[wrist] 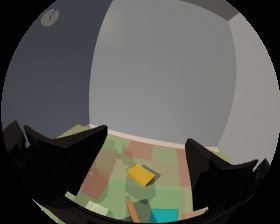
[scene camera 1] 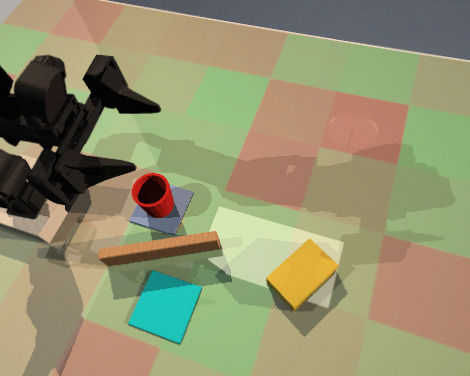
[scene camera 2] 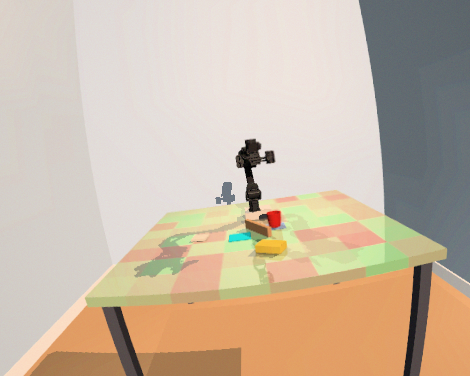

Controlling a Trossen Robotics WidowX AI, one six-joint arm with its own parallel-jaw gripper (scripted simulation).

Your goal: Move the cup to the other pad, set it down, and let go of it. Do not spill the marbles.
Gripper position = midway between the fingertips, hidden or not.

My gripper (scene camera 1: 148,136) is open, holding nothing. Further things: a yellow block (scene camera 1: 309,266) and a cyan pad (scene camera 1: 166,304).
My gripper shows as well in the wrist view (wrist: 147,137).
